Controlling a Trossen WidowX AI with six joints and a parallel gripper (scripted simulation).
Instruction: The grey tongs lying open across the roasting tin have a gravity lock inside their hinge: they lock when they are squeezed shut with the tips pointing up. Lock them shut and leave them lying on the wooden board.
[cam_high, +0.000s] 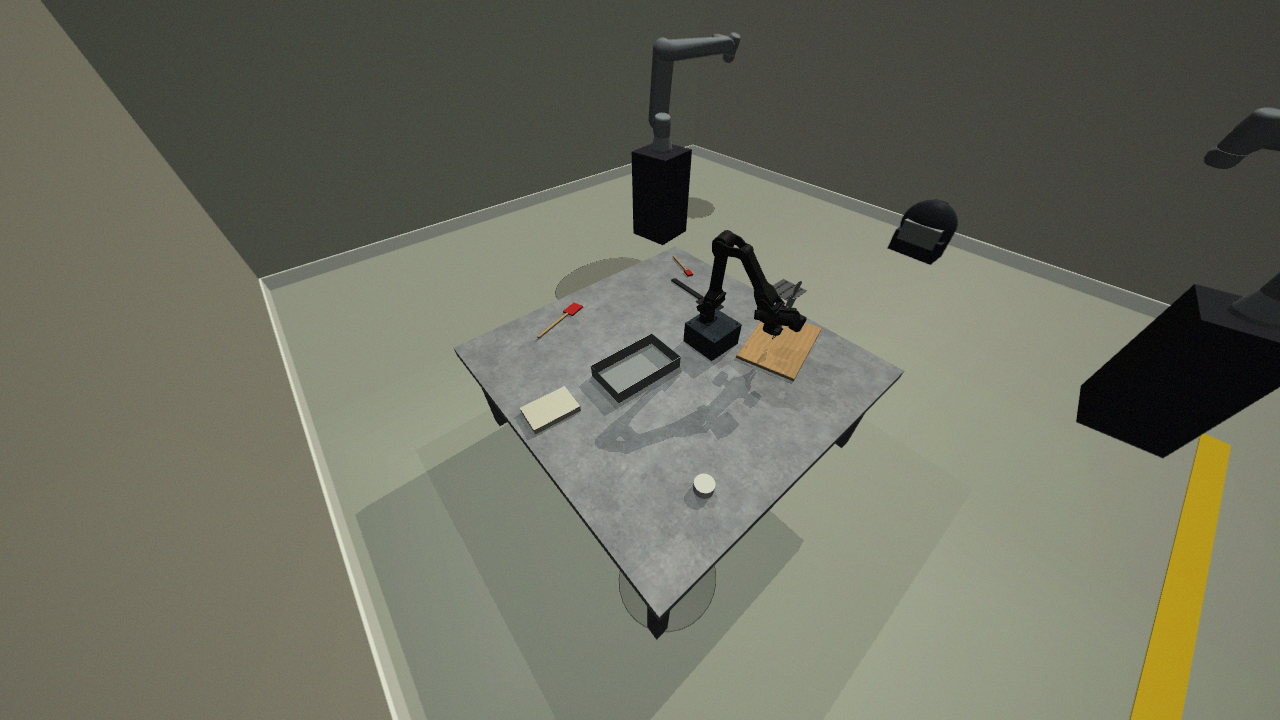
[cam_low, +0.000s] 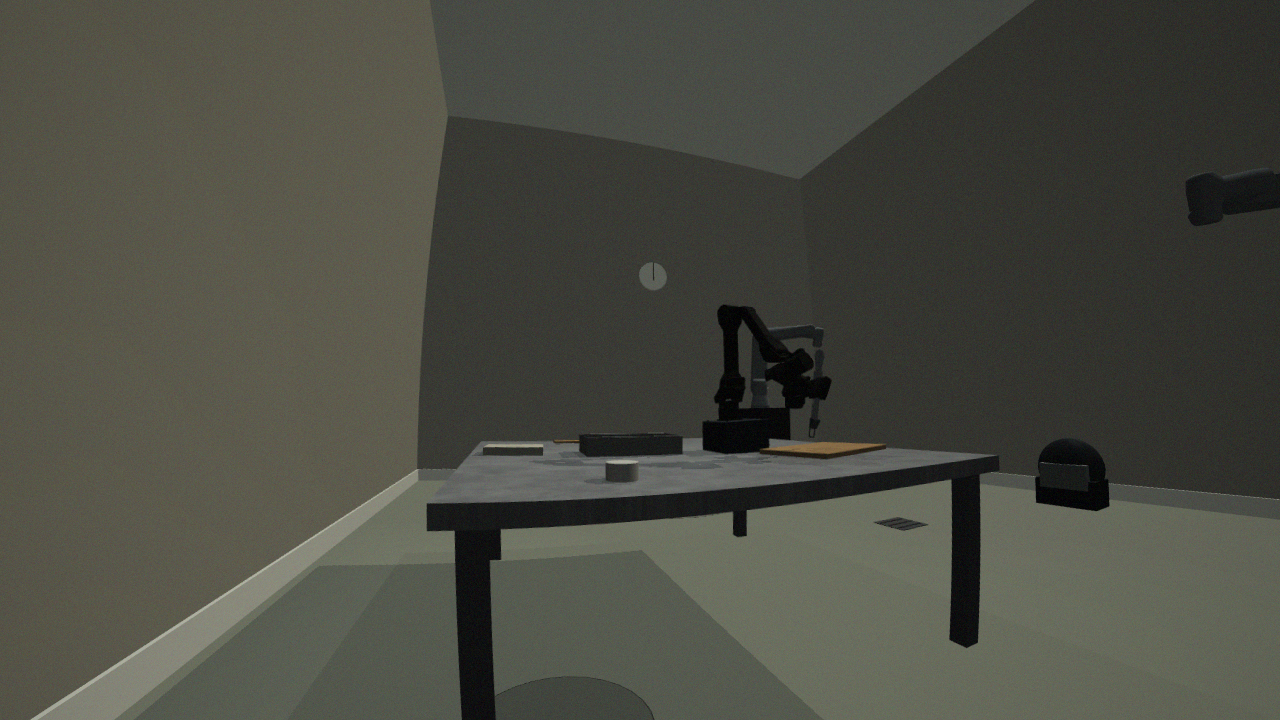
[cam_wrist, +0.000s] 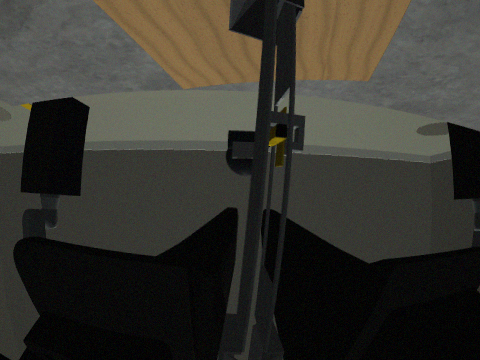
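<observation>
Now: gripper tip 3 cm short of the yellow piece, 2 cm above it and 1 cm to the left of it. Round my gripper tip: roasting tin (52 cm ahead, 35 cm to the right, 14 cm below); then wooden board (16 cm below); then dark bar (46 cm to the right, 16 cm below, 5 cm behind).
</observation>
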